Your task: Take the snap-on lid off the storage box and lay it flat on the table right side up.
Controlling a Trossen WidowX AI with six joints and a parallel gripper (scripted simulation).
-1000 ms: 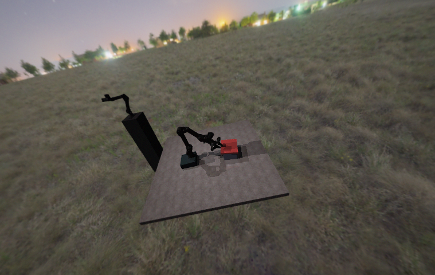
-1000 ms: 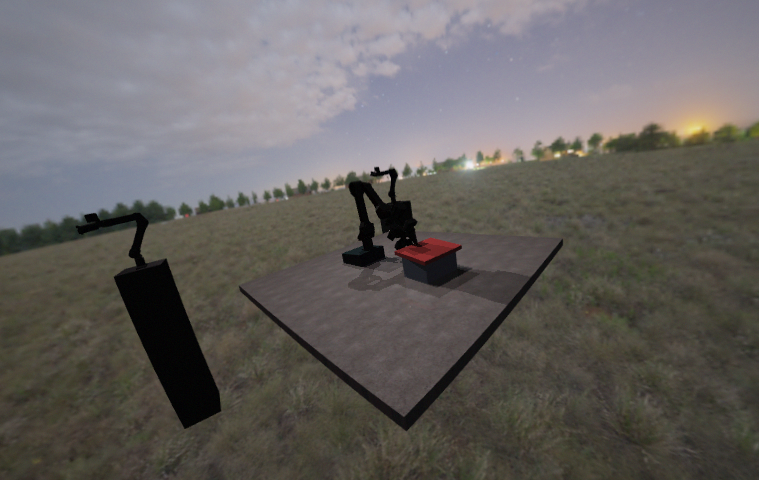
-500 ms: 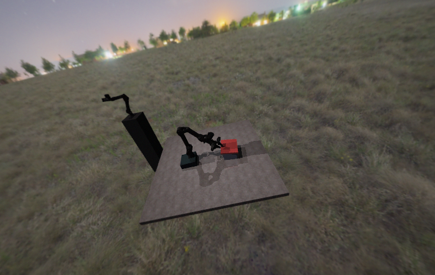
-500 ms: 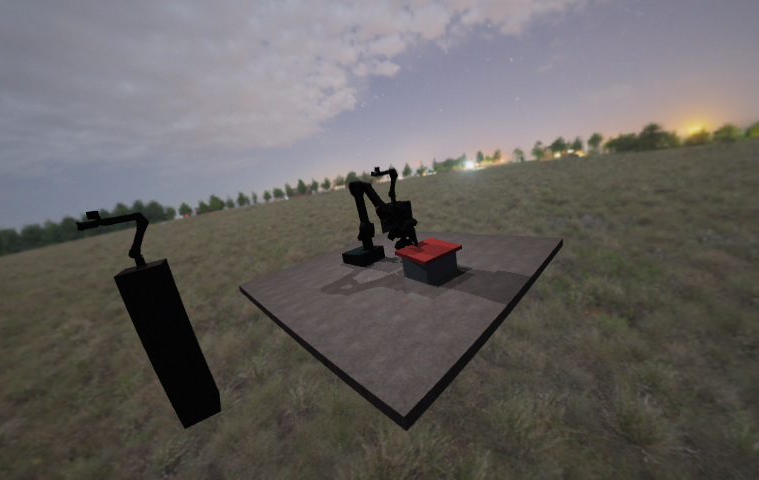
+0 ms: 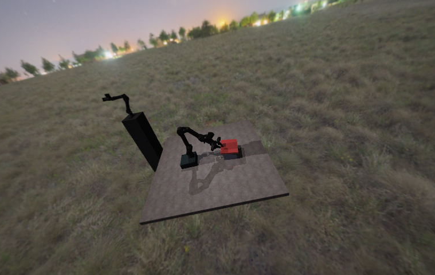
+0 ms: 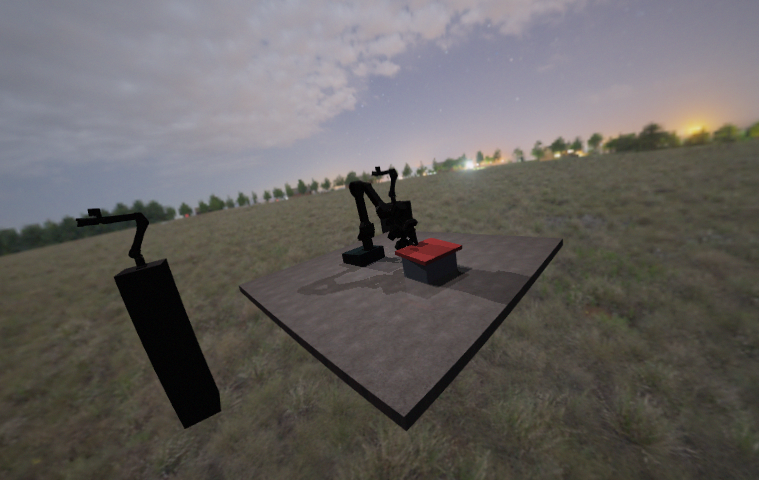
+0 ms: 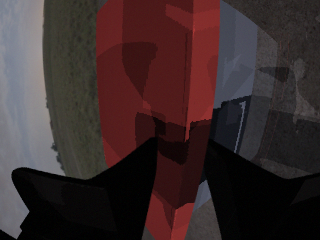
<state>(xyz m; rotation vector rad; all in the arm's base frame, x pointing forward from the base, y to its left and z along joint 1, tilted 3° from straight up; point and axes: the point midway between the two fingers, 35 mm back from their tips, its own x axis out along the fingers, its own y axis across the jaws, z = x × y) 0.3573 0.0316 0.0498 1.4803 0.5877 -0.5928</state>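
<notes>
My gripper tip is 8 cm short of the red lid. Round my gripper tip: grey storage box: 8 cm ahead, 6 cm below.
</notes>
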